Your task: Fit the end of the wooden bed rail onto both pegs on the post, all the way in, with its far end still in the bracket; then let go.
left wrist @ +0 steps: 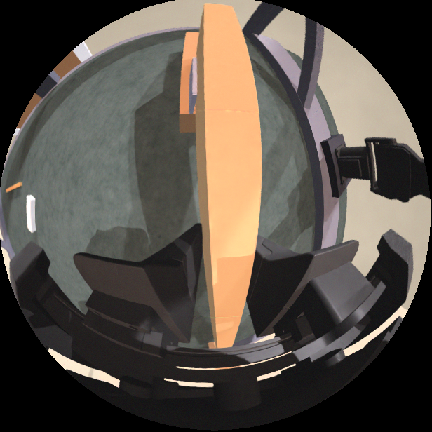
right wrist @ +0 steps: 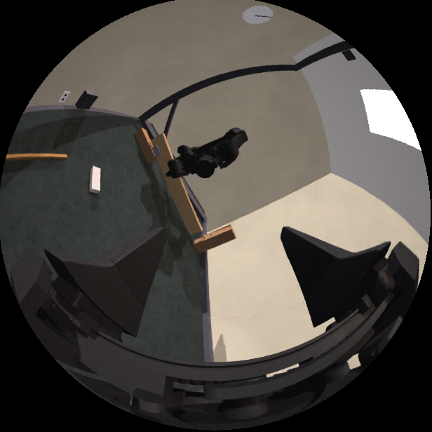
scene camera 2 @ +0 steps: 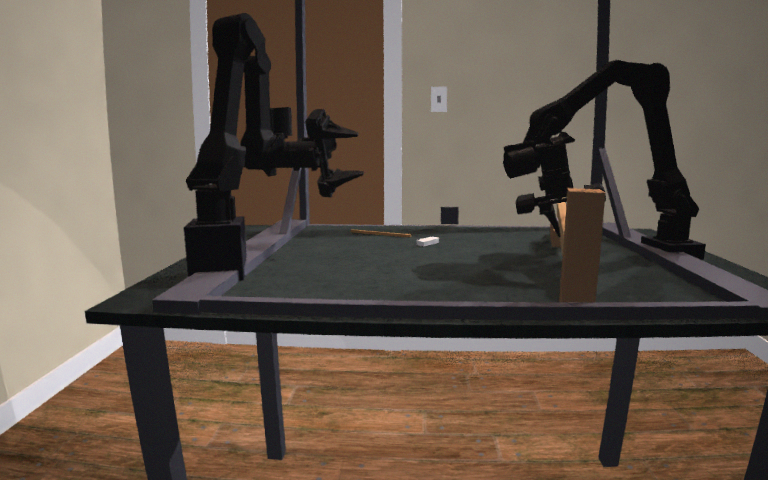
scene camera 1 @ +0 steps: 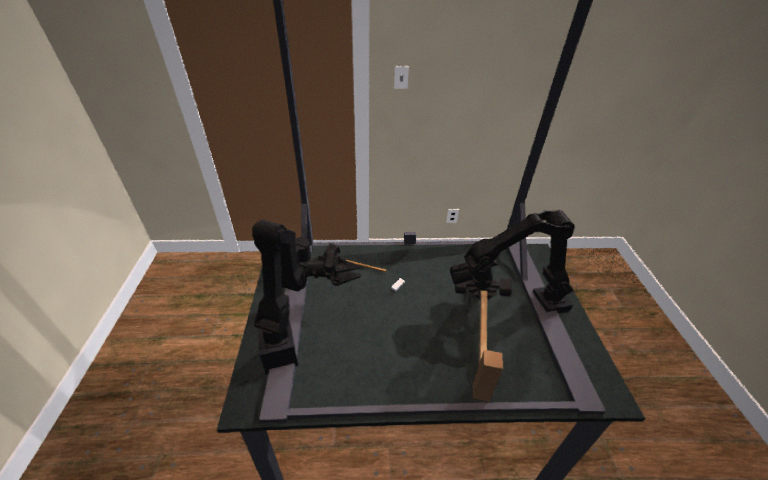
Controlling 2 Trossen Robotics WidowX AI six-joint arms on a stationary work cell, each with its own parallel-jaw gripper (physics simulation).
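Frame: origin at the left arm's base, x ahead, y left, z up, level; millimetres.
Seen in the pictures: left gripper, fingertip midpoint: (scene camera 1: 483, 299); right gripper, fingertip midpoint: (scene camera 2: 361, 154) (scene camera 1: 359, 271); left arm's base, link origin: (scene camera 2: 672, 240) (scene camera 1: 552, 296); right arm's base, link origin: (scene camera 2: 215, 221) (scene camera 1: 275, 337).
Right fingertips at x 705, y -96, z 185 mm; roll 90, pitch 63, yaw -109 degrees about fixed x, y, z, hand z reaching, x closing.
Note:
Offsets run from my right fingertips to a thing's top centre. "spot": to the spot under its first point.
The light wooden bed rail (scene camera 1: 483, 325) (scene camera 2: 561, 212) (left wrist: 230, 165) (right wrist: 180, 194) runs between the brown upright post @(spot: dx -289, dy +387, dz -91 mm) (scene camera 1: 487, 376) (scene camera 2: 581, 246) (right wrist: 215, 238) and a wooden block (left wrist: 187, 123) (right wrist: 145, 144) with a grey bracket (left wrist: 193, 85) (right wrist: 156, 150) at its far end. In the right wrist view the rail's near end is close to the post's face, with small peg-like spots there; how deep they sit is unclear. My left gripper (left wrist: 215, 228) is shut on the rail, one finger on each side. My right gripper (scene camera 2: 359, 153) (right wrist: 225, 233) is open and empty, raised away from the rail.
A small white block @(dx -169, dy -105, dz -208 mm) (scene camera 1: 398, 284) (scene camera 2: 427, 241) (left wrist: 31, 213) (right wrist: 95, 179) and a thin wooden stick @(dx -68, dy -235, dz -214 mm) (scene camera 1: 366, 265) (scene camera 2: 380, 233) (right wrist: 37, 156) lie on the dark table top, toward the back. A grey frame bar @(spot: dx -35, dy +369, dz -201 mm) (scene camera 1: 396, 408) (scene camera 2: 396, 309) runs along the front edge, close to the post.

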